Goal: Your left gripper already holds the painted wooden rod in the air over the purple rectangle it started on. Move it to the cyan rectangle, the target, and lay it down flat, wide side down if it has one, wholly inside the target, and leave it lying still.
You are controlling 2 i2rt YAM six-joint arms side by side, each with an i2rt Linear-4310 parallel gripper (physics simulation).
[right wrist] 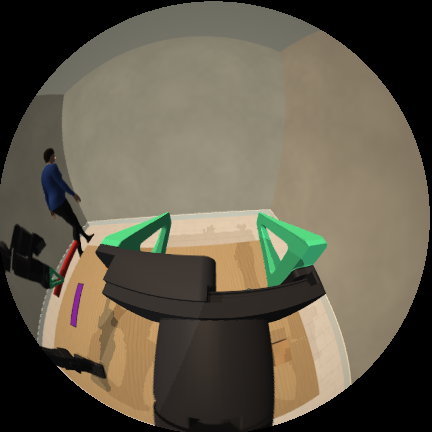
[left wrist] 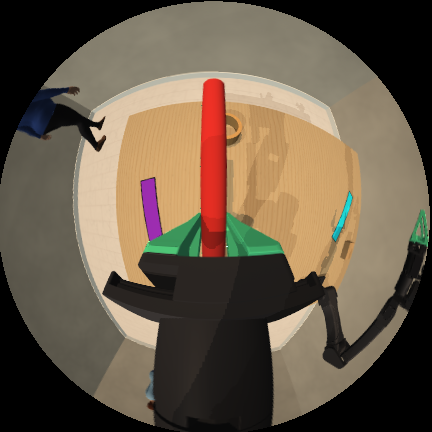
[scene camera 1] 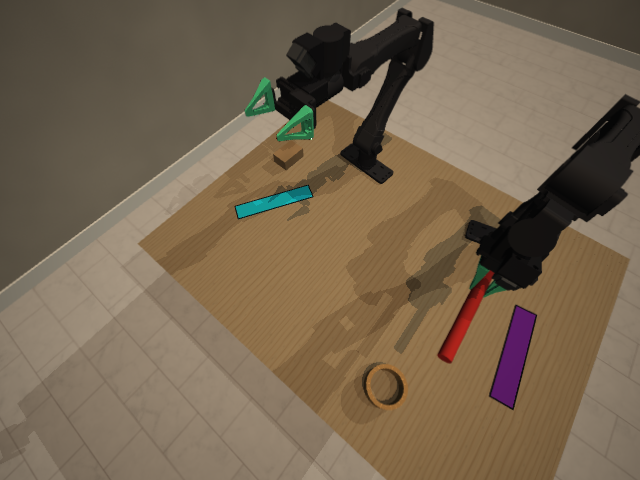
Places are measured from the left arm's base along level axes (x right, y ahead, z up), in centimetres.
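Pixels of known places: left gripper, fingertip midpoint: [right wrist: 61,279] [left wrist: 213,217] [scene camera 1: 476,291]; right gripper, fingertip midpoint: [right wrist: 213,216] [scene camera 1: 260,125]; right arm's base, origin of the base link: [scene camera 1: 366,163].
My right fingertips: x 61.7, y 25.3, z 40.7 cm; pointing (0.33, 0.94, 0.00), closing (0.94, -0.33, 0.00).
Note:
For each thing: its middle in the pictures, then the offset to it from my right fingertips. "*": a spot on its surface instead. Level surfaces: height alone.
- red painted rod, body centre: [left wrist: 213,170] [scene camera 1: 469,308] [right wrist: 64,266] dy +10.8, dx -49.7, dz -16.2 cm
- purple rectangle, surface spot: [scene camera 1: 513,356] [left wrist: 151,215] [right wrist: 75,301] * dy +7.2, dx -71.0, dz -40.6 cm
- cyan rectangle, surface spot: [scene camera 1: 273,201] [left wrist: 343,215] * dy -8.0, dx +8.8, dz -40.6 cm
- wooden ring, body centre: [scene camera 1: 384,386] [left wrist: 223,128] dy +28.3, dx -43.3, dz -38.2 cm
- small brown block, body centre: [scene camera 1: 288,155] [right wrist: 279,352] [left wrist: 346,249] dy -26.8, dx +13.2, dz -38.7 cm
- wooden table, its level: dz -40.7 cm
The red painted rod [scene camera 1: 466,321] [left wrist: 213,150] [right wrist: 60,280] is in the air, gripped near one end. My left gripper [scene camera 1: 487,281] [left wrist: 213,217] is shut on it; the rod sticks out forward from the fingers. The purple rectangle [scene camera 1: 513,356] [left wrist: 150,207] [right wrist: 77,305] lies on the table, to the right of the rod in scene camera 1. The cyan rectangle [scene camera 1: 273,201] [left wrist: 343,217] lies far from the rod, at the upper left of the table in scene camera 1. My right gripper [scene camera 1: 279,117] [right wrist: 213,216] is open and empty, in the air above the far left part of the table.
A wooden ring [scene camera 1: 385,387] [left wrist: 234,129] lies on the table near its front edge. A small brown block [scene camera 1: 287,156] [left wrist: 347,249] lies beyond the cyan rectangle, below the right gripper. Arm shadows fall across the wooden table [scene camera 1: 289,268]. A person [left wrist: 75,120] [right wrist: 57,187] shows beyond the table.

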